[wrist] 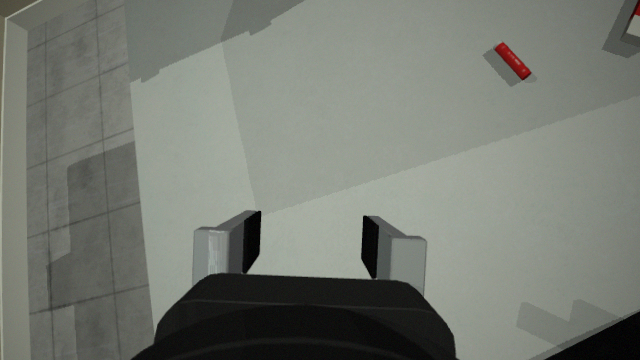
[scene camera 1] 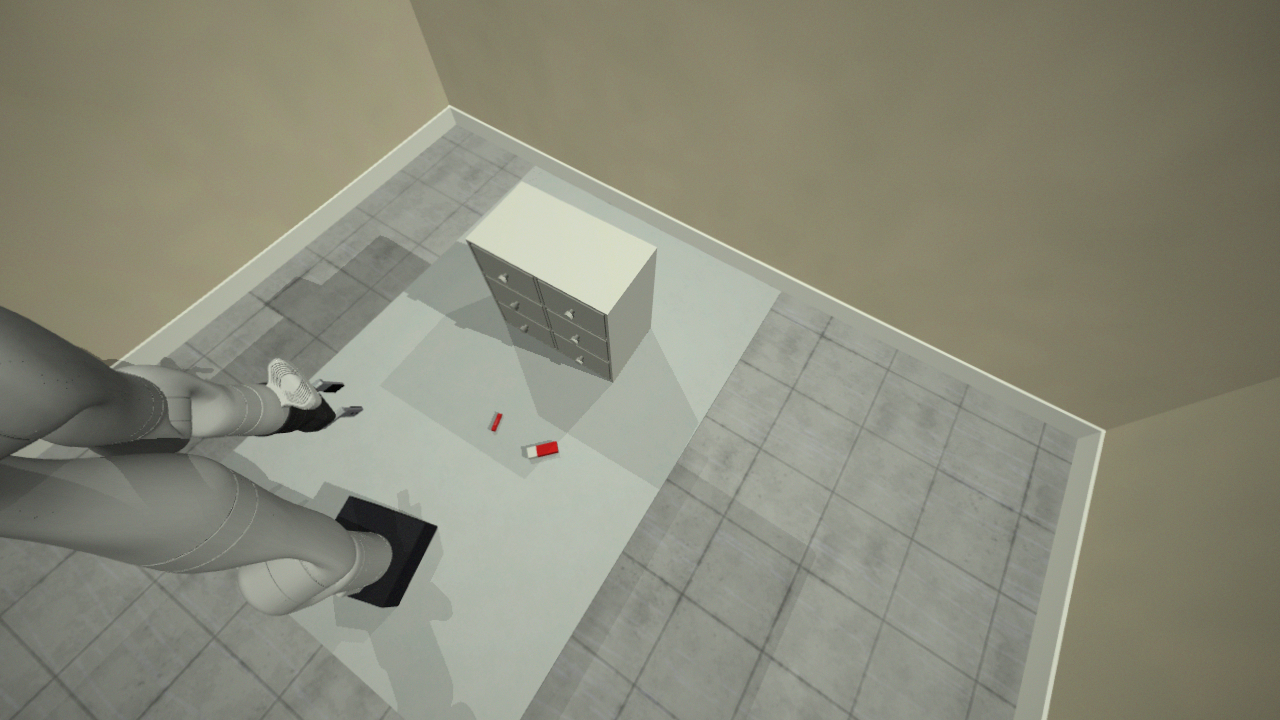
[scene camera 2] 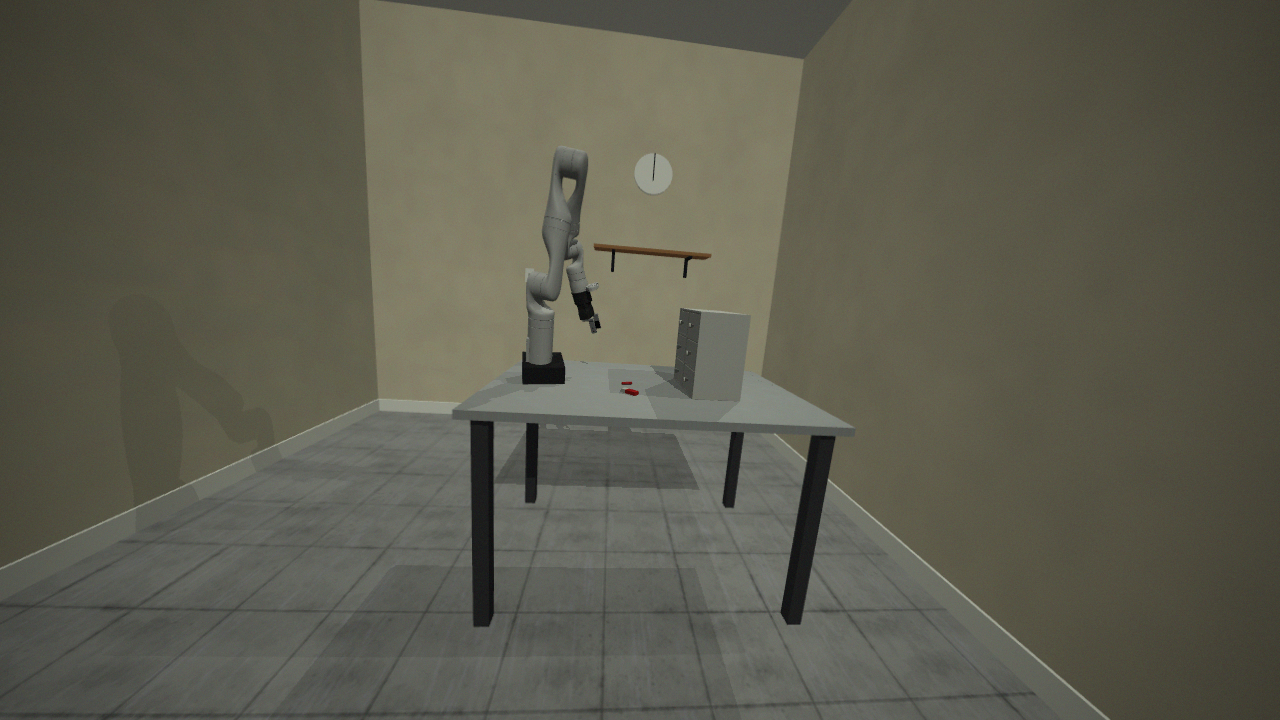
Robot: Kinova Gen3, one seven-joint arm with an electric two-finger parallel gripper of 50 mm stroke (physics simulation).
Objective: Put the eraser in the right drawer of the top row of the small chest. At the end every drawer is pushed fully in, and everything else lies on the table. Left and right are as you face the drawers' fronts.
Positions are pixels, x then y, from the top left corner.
Scene:
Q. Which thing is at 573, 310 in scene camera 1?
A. A drawer.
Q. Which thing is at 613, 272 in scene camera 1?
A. A small chest.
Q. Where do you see a drawer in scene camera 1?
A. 505, 273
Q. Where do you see a small chest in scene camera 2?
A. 722, 341

